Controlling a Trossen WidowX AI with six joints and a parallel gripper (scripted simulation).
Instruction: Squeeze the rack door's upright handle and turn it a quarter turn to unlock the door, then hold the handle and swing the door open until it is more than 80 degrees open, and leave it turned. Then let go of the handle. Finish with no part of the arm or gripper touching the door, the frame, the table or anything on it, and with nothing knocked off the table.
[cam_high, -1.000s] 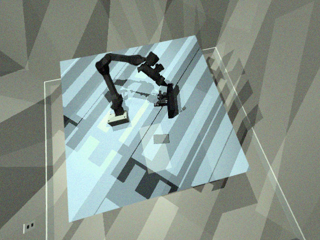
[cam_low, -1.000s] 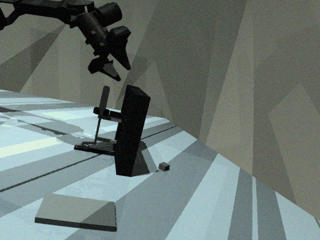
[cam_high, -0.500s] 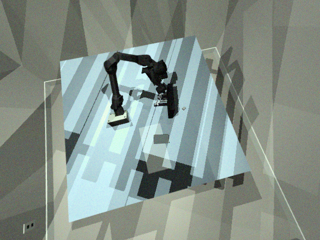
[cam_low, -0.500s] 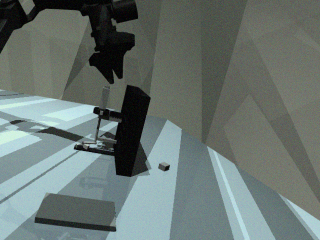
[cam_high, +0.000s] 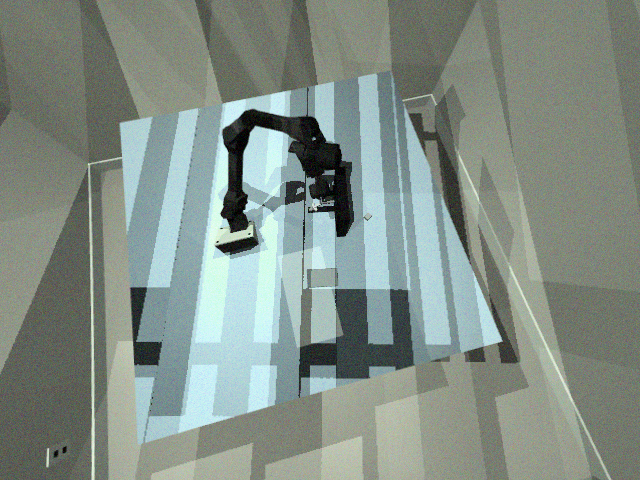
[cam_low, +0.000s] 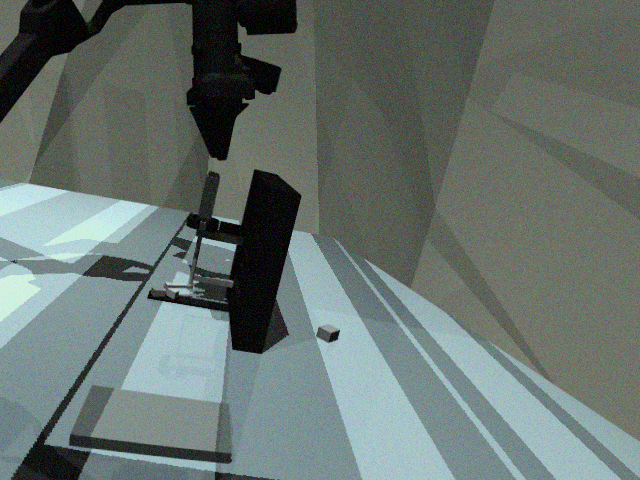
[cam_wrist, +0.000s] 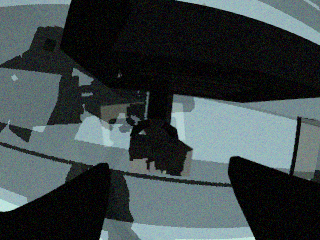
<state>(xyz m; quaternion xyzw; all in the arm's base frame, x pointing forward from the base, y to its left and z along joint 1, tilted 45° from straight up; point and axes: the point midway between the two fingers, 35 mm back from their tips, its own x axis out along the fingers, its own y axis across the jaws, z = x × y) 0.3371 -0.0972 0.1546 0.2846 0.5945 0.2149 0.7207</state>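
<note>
My gripper tip is now 10 mm past the upright handle and 90 mm above it. From my gripper tip the other things lie so: flat grey slab: 60 mm behind, 300 mm to the right, 190 mm below; then small grey cube: 180 mm ahead, 90 mm to the right, 190 mm below.
</note>
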